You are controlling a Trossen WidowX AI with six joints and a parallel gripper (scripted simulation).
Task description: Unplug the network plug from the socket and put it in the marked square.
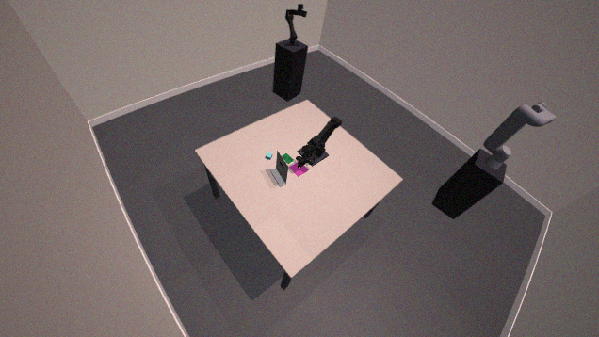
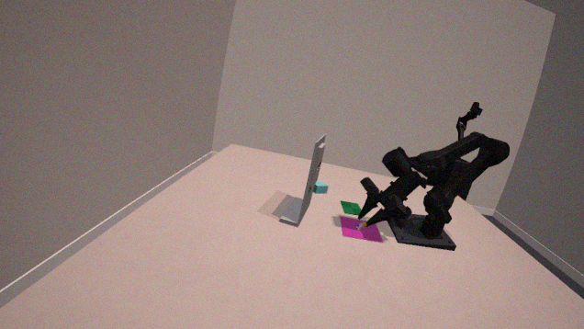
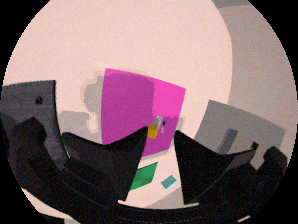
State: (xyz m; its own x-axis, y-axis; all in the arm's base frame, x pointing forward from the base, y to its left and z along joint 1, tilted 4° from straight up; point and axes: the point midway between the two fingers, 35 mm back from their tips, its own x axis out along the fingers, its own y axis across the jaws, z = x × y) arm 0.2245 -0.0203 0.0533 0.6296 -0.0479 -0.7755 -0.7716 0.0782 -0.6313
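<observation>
Now: gripper tip 1 cm above the plug. From my gripper tip the other things lie so: grey upright panel: 17 cm ahead, 8 cm above, 6 cm to the right; magenta square: 2 cm below.
</observation>
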